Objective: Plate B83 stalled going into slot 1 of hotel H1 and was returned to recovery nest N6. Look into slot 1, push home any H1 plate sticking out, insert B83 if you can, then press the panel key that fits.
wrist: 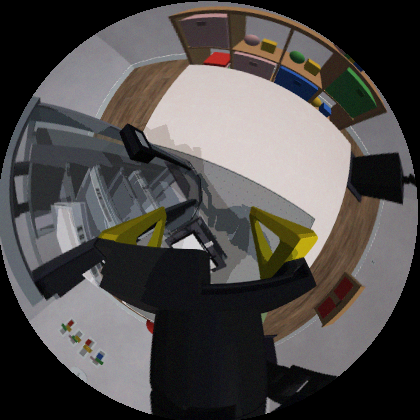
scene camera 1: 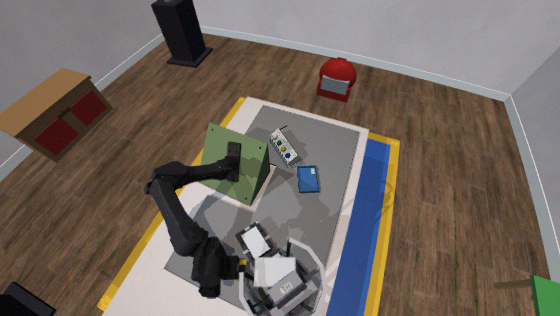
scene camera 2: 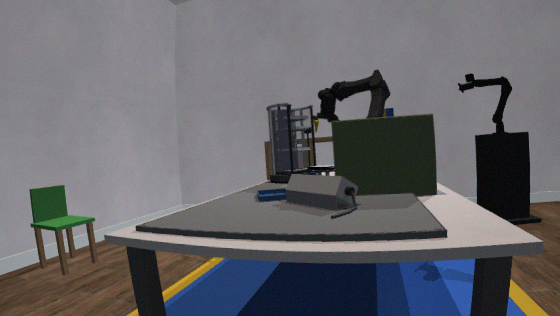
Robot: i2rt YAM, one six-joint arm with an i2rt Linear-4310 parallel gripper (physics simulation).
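Pixels of known places: gripper, fingertip midpoint: (wrist: 207, 210) (scene camera 1: 230, 281) (scene camera 2: 324, 133); arm's base, link origin: (scene camera 1: 233, 161) (scene camera 2: 378, 149).
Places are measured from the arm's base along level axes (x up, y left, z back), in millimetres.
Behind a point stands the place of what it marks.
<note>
Hotel H1 (scene camera 1: 291, 295) {x 267, y -474, z -427 mm} (scene camera 2: 289, 142) {x 56, y -331, z -385 mm} stands at the bottom of scene camera 1, with clear curved walls. A white plate (scene camera 1: 275, 270) (wrist: 67, 226) sticks out of its upper part; its label is too blurred to read. Lower plates (wrist: 100, 192) show on edge in the wrist view. A white plate (scene camera 1: 256, 241) {x -65, y -315, z -235 mm} (wrist: 190, 243) {x -65, y -356, z -250 mm} lies in the dark nest (scene camera 1: 246, 229) {x -65, y -287, z -177 mm} beside the hotel; no label is readable on it. My gripper (scene camera 1: 243, 262) (wrist: 207, 210) {x 96, y -495, z -225 mm} is open and empty, close beside the hotel's open side. The key panel (scene camera 1: 285, 149) {x -69, y 196, z -208 mm} (scene camera 2: 317, 189) {x -91, y 286, z -199 mm} has green, yellow and blue keys. Slot 1's inside cannot be made out.
The green block (scene camera 1: 235, 175) {x -36, y -52, z -26 mm} (scene camera 2: 385, 155) {x -18, y 110, z 11 mm} carries my arm's base. A blue tray (scene camera 1: 308, 179) {x -137, y 89, z -377 mm} (scene camera 2: 271, 195) {x -122, y 165, z -359 mm} lies by the panel on the grey mat (scene camera 1: 310, 220) {x -139, y -128, z -440 mm} (scene camera 2: 250, 222) {x -139, y 451, z -337 mm}. A small black box on a stalk (wrist: 137, 142) {x 133, y -542, z -307 mm} stands out from the hotel near my fingers.
</note>
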